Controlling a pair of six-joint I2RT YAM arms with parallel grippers.
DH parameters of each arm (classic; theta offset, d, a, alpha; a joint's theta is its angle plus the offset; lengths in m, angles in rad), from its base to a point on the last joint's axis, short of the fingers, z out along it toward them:
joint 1: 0 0.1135 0.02 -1.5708
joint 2: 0 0 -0.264 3.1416
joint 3: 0.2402 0 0.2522 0
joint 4: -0.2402 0 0.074 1.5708
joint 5: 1.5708 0 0 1.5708
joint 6: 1.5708 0.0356 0 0
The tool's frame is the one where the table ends.
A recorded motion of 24 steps. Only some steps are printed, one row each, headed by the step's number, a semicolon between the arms.
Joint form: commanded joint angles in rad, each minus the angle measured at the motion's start. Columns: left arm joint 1, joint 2, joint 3, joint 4, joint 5, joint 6; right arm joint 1, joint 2, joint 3, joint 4, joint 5, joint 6.
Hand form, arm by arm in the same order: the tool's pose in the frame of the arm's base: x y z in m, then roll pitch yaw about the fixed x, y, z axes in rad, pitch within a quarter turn. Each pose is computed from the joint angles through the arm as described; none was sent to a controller.
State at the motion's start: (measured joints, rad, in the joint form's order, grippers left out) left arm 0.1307 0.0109 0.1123 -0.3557 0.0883 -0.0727; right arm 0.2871 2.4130 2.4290 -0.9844 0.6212 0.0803
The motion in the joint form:
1: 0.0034 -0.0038 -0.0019 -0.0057 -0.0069 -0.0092; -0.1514 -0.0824 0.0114 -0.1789 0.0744 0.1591
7: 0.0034 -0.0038 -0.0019 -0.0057 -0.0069 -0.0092; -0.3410 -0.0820 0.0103 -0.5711 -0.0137 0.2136
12: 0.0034 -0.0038 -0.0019 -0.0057 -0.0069 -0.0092; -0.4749 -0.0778 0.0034 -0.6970 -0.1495 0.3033
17: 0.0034 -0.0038 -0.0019 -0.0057 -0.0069 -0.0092; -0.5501 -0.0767 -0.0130 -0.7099 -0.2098 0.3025
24: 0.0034 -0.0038 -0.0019 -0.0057 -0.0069 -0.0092; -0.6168 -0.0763 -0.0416 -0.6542 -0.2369 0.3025
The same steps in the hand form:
1: 0.0988 0.0104 0.1724 -2.7678 1.2940 -2.7045; 0.4875 0.0435 0.3033 -2.5757 0.6592 3.0449
7: 0.0988 0.0104 0.1724 -2.7678 1.2940 -2.7045; 0.4499 -0.0446 0.2885 -2.5855 0.2860 2.8371
12: 0.0988 0.0104 0.1724 -2.7678 1.2940 -2.7045; 0.4285 -0.0979 0.2818 -2.6951 0.1583 2.6094
17: 0.0988 0.0104 0.1724 -2.7678 1.2940 -2.7045; 0.4189 -0.1275 0.2766 -2.7418 0.1088 2.5270
24: 0.0988 0.0104 0.1724 -2.7678 1.2940 -2.7045; 0.4146 -0.1560 0.2691 -2.7767 0.1245 2.4554

